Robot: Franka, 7 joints.
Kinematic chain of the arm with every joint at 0, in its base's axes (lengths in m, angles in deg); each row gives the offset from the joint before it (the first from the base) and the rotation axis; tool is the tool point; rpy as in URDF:
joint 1: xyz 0 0 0.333 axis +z
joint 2: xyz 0 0 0 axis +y
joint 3: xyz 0 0 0.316 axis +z
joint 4: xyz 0.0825 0 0 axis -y
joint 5: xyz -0.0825 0 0.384 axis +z
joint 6: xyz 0 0 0 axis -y
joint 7: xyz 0.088 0 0 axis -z
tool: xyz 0 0 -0.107 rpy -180 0 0
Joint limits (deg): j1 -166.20..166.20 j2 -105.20..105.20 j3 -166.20..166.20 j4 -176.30..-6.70 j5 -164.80..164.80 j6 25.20..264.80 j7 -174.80..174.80
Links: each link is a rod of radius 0.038 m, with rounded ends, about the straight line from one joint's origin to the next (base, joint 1, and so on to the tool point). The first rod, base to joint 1, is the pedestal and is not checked.
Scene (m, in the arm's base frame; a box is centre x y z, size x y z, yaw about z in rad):
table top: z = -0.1
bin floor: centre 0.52 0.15 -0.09 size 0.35 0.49 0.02 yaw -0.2
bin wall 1: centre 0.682 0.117 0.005 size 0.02 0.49 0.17 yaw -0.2
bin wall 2: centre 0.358 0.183 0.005 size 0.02 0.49 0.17 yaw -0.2
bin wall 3: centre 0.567 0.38 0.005 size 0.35 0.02 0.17 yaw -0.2
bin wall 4: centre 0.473 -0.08 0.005 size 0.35 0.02 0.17 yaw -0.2
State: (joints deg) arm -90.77 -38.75 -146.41 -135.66 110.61 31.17 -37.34
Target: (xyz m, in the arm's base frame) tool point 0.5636 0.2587 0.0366
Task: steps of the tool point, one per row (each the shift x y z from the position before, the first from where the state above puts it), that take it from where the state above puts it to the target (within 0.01 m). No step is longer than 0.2 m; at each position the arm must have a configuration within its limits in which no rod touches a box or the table.
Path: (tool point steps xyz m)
1: 0.0881 0.0890 0.0005
2: 0.1200 0.0641 0.0030
3: 0.1425 0.0254 0.0071
4: 0.1500 -0.0224 0.0119
5: 0.1378 -0.0722 0.0165
6: 0.1069 -0.1151 0.0203
7: 0.0350 0.0132 -0.0574
8: 0.0320 0.0026 -0.0621
9: 0.0290 -0.0074 -0.0647
10: 0.0256 -0.0161 -0.0648
11: 0.0215 -0.0235 -0.0629

